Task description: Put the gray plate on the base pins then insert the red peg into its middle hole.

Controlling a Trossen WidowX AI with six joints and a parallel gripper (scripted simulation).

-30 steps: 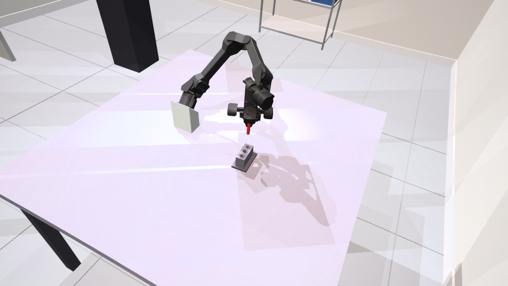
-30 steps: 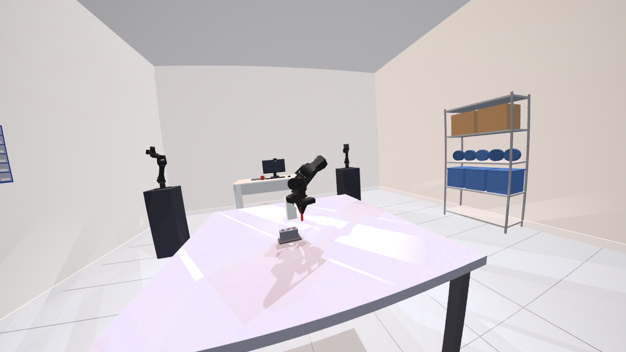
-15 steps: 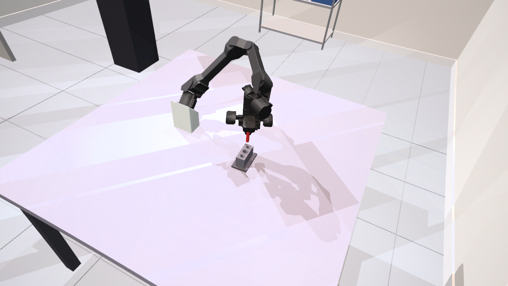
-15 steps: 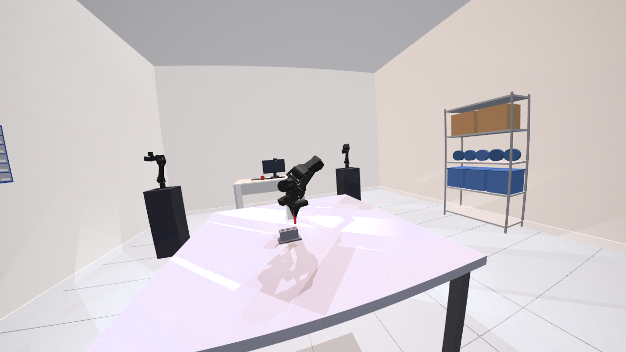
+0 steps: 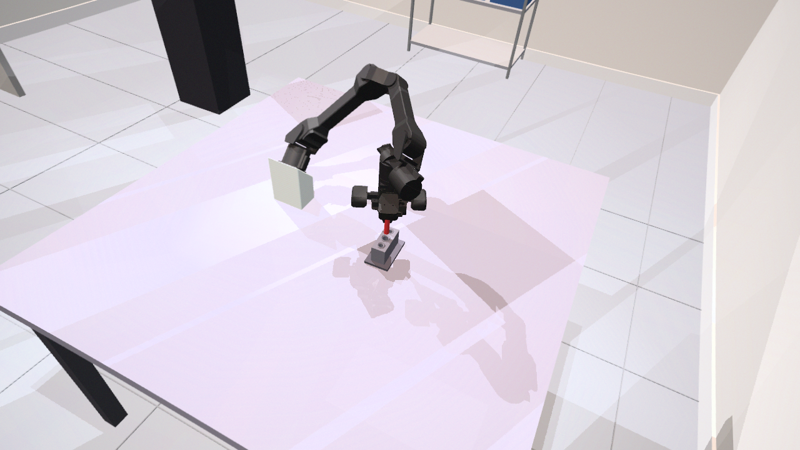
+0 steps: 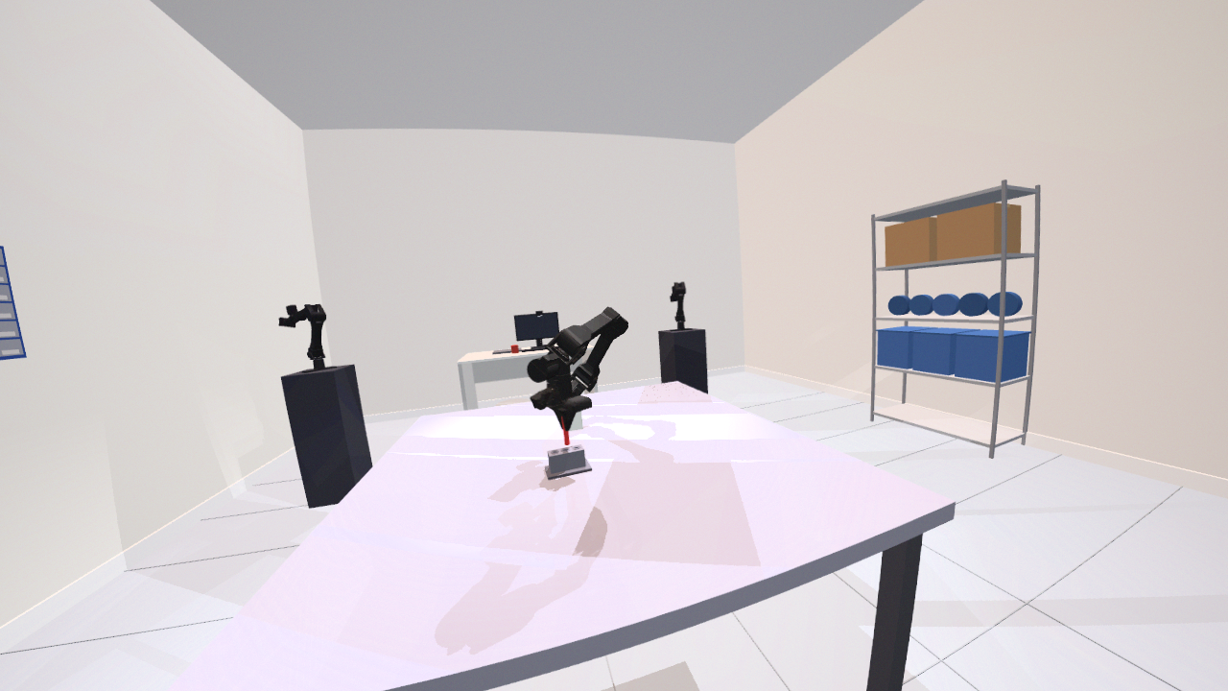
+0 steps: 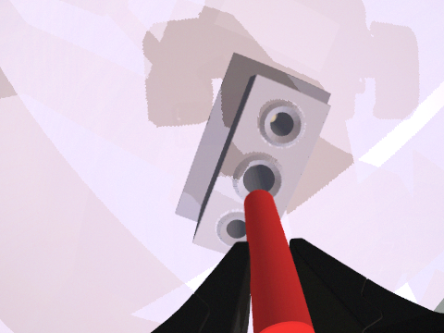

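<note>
The red peg is right at my gripper tip. Round my gripper tip: gray plate: 10 mm to the right, 70 mm below; then gray base: 110 mm below.
</note>
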